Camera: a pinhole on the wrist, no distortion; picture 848 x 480 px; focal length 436.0 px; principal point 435.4 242.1 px. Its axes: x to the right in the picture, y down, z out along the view. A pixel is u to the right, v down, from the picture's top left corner.
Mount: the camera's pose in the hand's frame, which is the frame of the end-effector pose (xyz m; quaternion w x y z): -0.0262 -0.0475 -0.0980 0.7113 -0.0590 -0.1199 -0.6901
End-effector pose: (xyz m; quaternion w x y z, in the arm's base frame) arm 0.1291 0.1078 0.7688 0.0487 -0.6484 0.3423 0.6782
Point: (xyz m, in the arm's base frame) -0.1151 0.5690 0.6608
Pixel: 756.5 264.3
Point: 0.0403 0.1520 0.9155
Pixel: 296.4 61.5
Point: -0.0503 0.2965 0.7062
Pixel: 592.0 330.8
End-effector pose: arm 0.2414 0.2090 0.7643 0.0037 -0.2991 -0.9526 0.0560
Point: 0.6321 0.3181 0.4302
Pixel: 190.1 92.7
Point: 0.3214 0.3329 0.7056
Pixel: 57.4 366.9
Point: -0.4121 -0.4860 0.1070
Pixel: outside the picture
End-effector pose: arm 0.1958 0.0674 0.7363 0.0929 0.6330 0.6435 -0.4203
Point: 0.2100 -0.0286 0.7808
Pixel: 363.4 50.5
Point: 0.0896 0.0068 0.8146
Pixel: 820.9 81.8
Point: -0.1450 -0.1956 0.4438
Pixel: 628.6 345.8
